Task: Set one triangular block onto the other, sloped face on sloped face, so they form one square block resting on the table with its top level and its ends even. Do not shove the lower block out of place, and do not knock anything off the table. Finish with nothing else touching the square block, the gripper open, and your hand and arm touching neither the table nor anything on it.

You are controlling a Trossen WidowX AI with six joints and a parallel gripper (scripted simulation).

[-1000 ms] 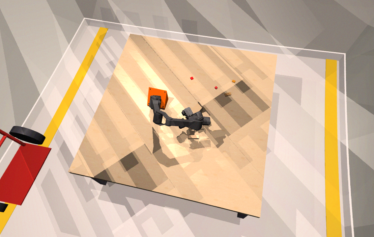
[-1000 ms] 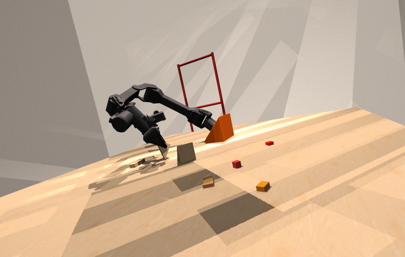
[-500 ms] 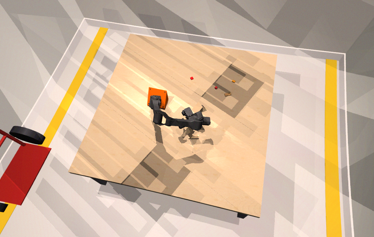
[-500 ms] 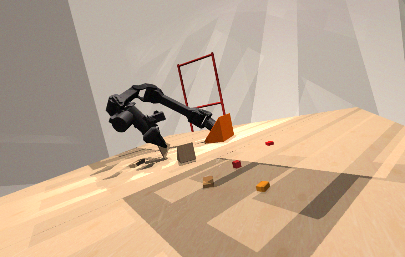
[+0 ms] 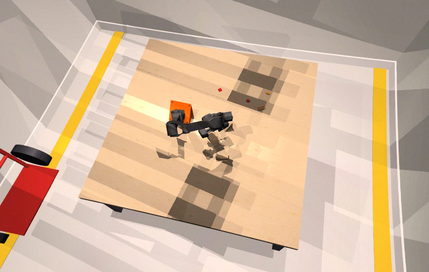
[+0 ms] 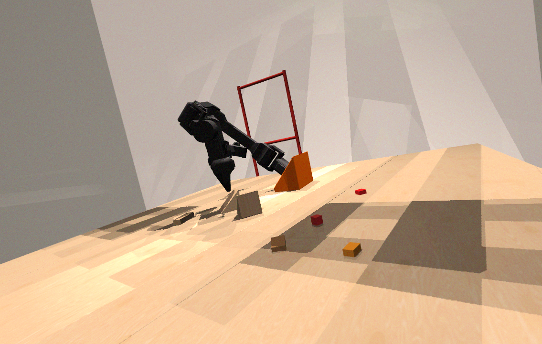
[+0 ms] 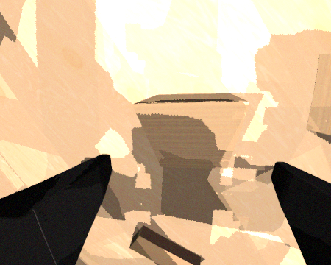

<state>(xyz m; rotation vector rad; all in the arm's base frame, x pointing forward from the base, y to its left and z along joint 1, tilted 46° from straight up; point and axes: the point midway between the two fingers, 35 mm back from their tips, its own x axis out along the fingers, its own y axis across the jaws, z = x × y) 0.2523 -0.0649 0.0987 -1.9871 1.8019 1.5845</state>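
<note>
Now: gripper tip 120 mm to the left of the thin flat wooden piece, 80 mm short of it and 60 mm above it. The rest, counted from my gripper tip: orange cube 400 mm to the left, 310 mm ahead, 60 mm below.
</note>
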